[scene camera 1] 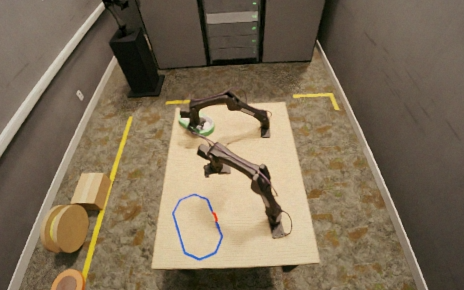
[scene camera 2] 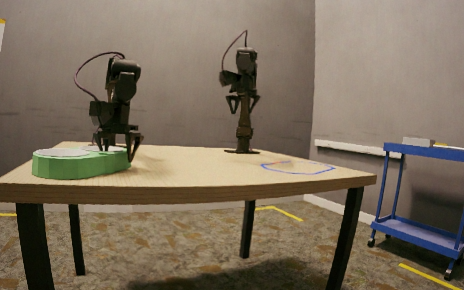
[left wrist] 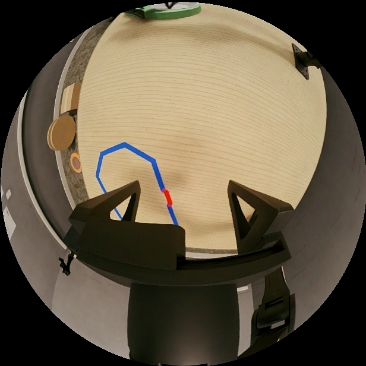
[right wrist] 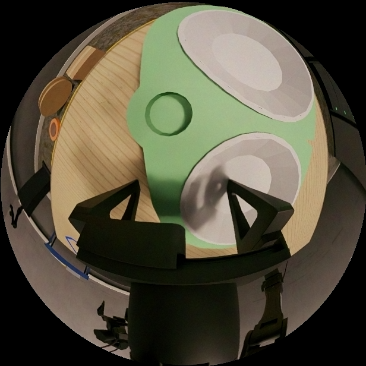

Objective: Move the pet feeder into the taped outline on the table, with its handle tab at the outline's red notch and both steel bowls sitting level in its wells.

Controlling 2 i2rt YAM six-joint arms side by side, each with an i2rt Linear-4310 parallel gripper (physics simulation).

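Where they show: left gripper, between the fingertips: (scene camera 1: 217, 175) (scene camera 2: 240, 113); right gripper, between the fingertips: (scene camera 1: 197, 130) (scene camera 2: 116, 160); left arm's base, origin of its link: (scene camera 1: 274, 220) (scene camera 2: 242, 152); right arm's base, origin of its link: (scene camera 1: 265, 127).
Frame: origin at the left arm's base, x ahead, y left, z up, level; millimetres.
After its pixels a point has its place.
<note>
The green pet feeder (scene camera 1: 207, 133) {x 340, y -684, z 27 mm} (scene camera 2: 75, 167) {x 553, y -847, z 27 mm} (left wrist: 172, 14) (right wrist: 220, 119) lies on the table at the far left in scene camera 1. Its two steel bowls (right wrist: 246, 60) (right wrist: 265, 167) look level in the wells. Its handle tab (right wrist: 134, 117) points left in the right wrist view. My right gripper (scene camera 2: 118, 155) {x 412, y -730, z 20 mm} (right wrist: 183, 183) is open; one finger is over the nearer bowl, the other outside the feeder's edge. My left gripper (scene camera 1: 217, 171) {x 290, y -240, z 187 mm} (scene camera 2: 242, 113) {x 290, y -240, z 187 mm} (left wrist: 183, 184) is open and empty above the table. The blue outline (scene camera 1: 173, 214) (scene camera 2: 306, 174) (left wrist: 124, 145) has a red notch (scene camera 1: 215, 216) {x 337, y -73, z 1 mm} (left wrist: 168, 198).
The feeder is near the table's far-left corner in scene camera 1. The left arm is between it and the outline. Cardboard boxes (scene camera 1: 92, 191) and a black pedestal (scene camera 1: 134, 60) stand on the floor. A blue cart (scene camera 2: 425, 149) stands at the right in scene camera 2.
</note>
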